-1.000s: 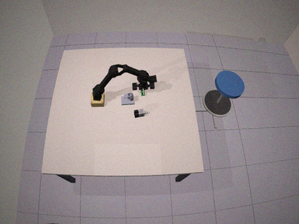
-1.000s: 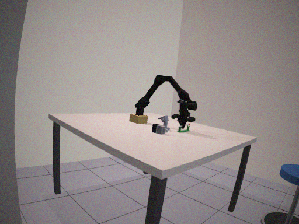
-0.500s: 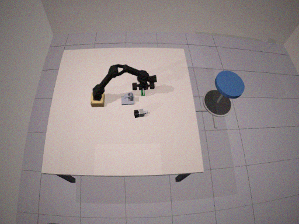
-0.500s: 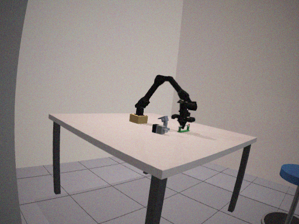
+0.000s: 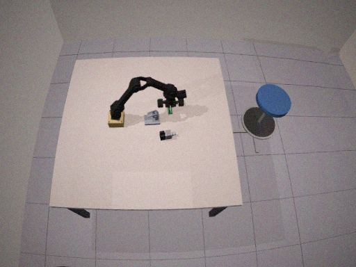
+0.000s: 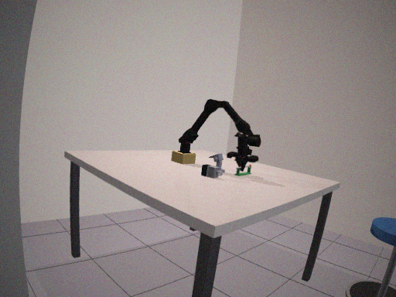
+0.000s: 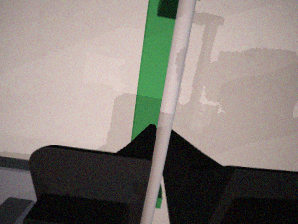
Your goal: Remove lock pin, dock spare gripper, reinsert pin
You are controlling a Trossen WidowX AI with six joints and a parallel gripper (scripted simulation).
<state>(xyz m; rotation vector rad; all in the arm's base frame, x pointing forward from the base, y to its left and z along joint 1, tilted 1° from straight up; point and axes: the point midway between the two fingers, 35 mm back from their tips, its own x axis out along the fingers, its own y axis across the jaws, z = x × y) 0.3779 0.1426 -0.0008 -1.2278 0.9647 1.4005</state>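
My gripper tip is 10 mm past the green cradle and 20 mm to the right of it. Also, from my gripper tip: spare gripper (10 mm ahead, 230 mm to the right, 10 mm above); then socket (110 mm behind, 110 mm to the right, 30 mm above).
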